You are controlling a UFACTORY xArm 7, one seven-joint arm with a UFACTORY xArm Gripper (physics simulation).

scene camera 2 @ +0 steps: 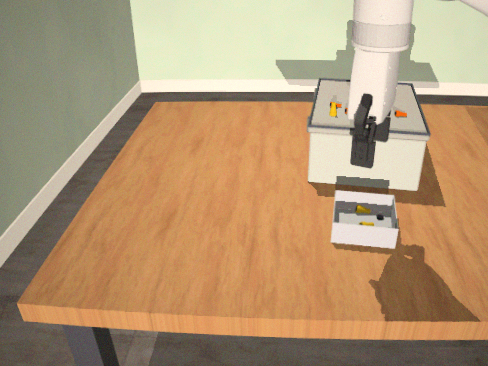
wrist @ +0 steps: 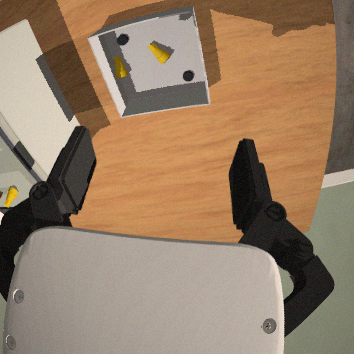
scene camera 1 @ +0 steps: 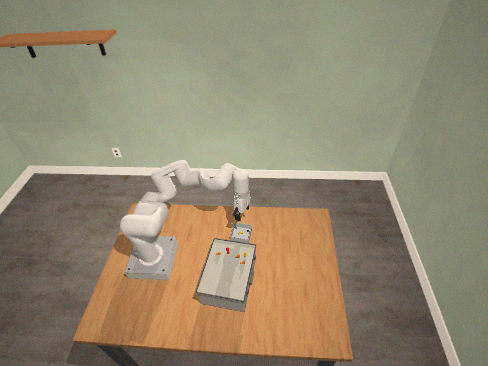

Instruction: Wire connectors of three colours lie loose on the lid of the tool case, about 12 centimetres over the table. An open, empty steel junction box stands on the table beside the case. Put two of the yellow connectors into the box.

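Frame: origin at the arm's base, x ahead, y left, z up, level; centimetres.
Seen in the pictures: gripper, fingertip midpoint: [scene camera 2: 369, 152] [wrist: 161, 148] [scene camera 1: 242, 214]; arm's base, link origin: [scene camera 1: 151, 255].
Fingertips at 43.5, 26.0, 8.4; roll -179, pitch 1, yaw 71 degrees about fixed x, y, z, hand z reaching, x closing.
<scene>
Offsets run from my fingertips to a thing's top centre, as dx, dy, dz. Level surfaces: height alone.
The steel junction box @(-0.6, -2.3, -11.2) [scene camera 1: 239, 238] [scene camera 2: 364, 235] [wrist: 150, 77] stands on the table with two yellow connectors in it. One yellow connector @(-1.2, -1.8, -13.4) [scene camera 2: 367, 224] [wrist: 160, 52] lies on the middle of its floor; the other yellow connector @(-0.8, -6.6, -13.4) [scene camera 2: 363, 209] [wrist: 120, 67] lies by the wall on the case side. A third yellow connector @(+5.1, -22.7, -0.7) [scene camera 1: 245, 254] [scene camera 2: 333, 109] [wrist: 11, 197] is on the lid of the tool case @(-1.5, -30.5, -2.8) [scene camera 1: 215, 285] [scene camera 2: 325, 160] [wrist: 30, 85]. My gripper [scene camera 1: 238, 217] [scene camera 2: 362, 163] [wrist: 161, 148] is wide open and empty, higher than the box and apart from it.
On the lid, a red connector @(-3.7, -21.7, -1.6) [scene camera 1: 227, 250] and three orange connectors @(-8.1, -23.9, -2.0) [scene camera 1: 218, 253] @(+1.6, -24.1, -2.0) [scene camera 1: 237, 256] @(+4.5, -27.1, -2.0) [scene camera 1: 242, 262] lie loose. The arm hides the red one in scene camera 2. The case stands close beside the box. A wall shelf [scene camera 1: 60, 38] is far behind the table @(dz -15.1) [scene camera 1: 295, 300].
</scene>
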